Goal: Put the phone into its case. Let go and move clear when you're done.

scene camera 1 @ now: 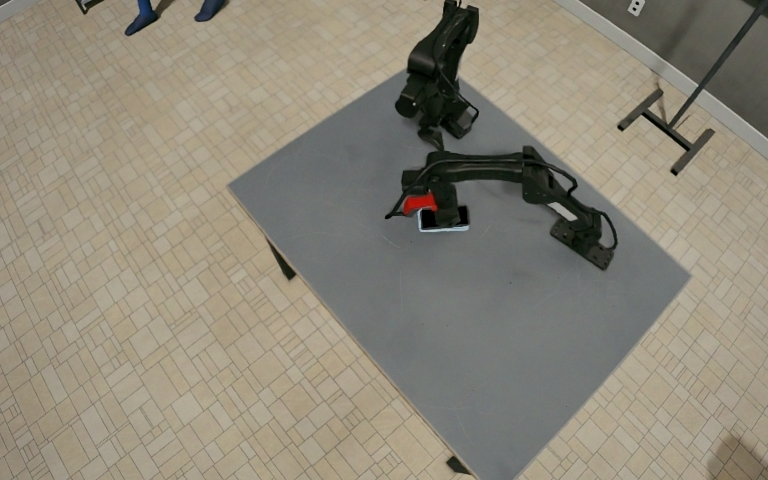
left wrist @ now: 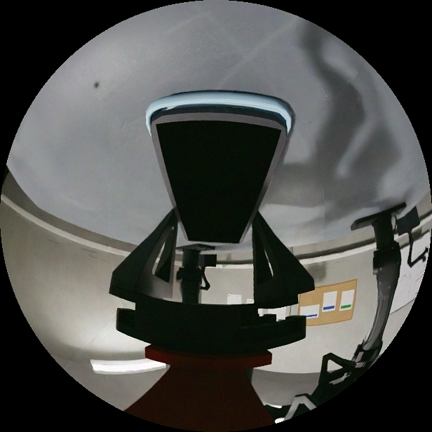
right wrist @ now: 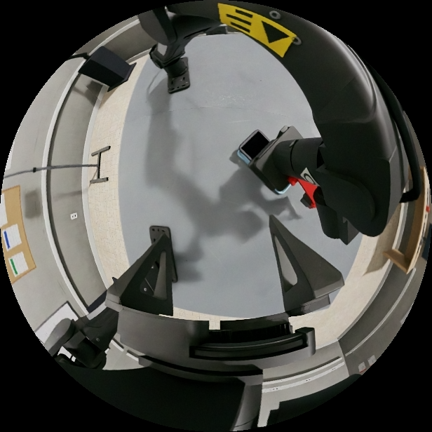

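Note:
The phone (scene camera 1: pixel 428 219) (left wrist: pixel 215 175) (right wrist: pixel 254 143), with a black screen facing up and a grey rim, lies over the light-blue case (scene camera 1: pixel 443 229) (left wrist: pixel 220 100) (right wrist: pixel 242 156) on the table. In the left wrist view its far end lies inside the case's raised rim, and the two are lined up. I cannot tell how deep the near end sits. My left gripper (scene camera 1: pixel 447 219) (left wrist: pixel 214 213) is above the case, its fingertips against the phone's long edges, shut on it. My right gripper (scene camera 1: pixel 447 139) (right wrist: pixel 214 229) is open and empty, away from the phone towards the table's back corner.
The grey table (scene camera 1: pixel 498 328) carries both arms. The left arm, with its red wrist part (scene camera 1: pixel 419 203), reaches across from the right of scene camera 1. The right arm (scene camera 1: pixel 436 62) stands at the top corner. A black floor stand (scene camera 1: pixel 667 127) is beyond the table.

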